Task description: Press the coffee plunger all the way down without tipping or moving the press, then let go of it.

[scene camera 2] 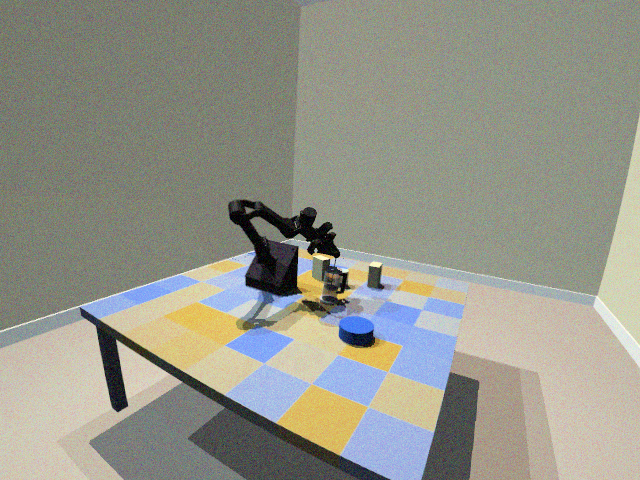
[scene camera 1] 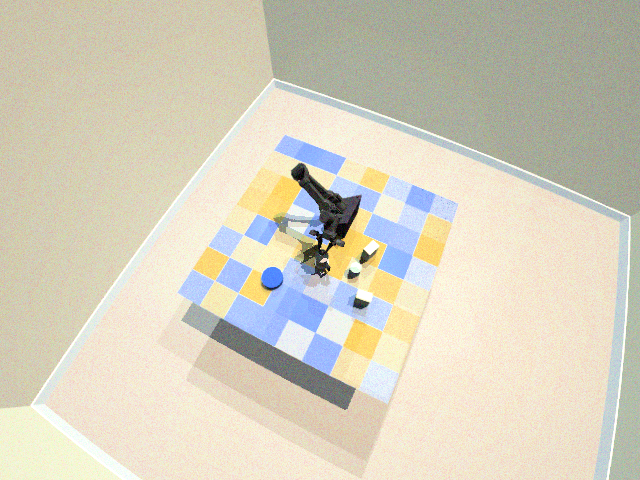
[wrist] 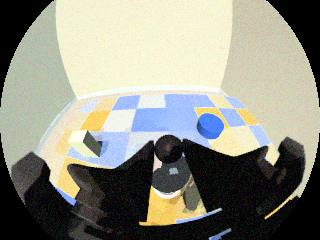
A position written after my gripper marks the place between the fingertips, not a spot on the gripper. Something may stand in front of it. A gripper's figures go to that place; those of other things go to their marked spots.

Labels:
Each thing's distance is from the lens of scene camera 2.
my gripper (scene camera 2: 337,254): 129 cm
coffee press (scene camera 2: 332,277): 129 cm

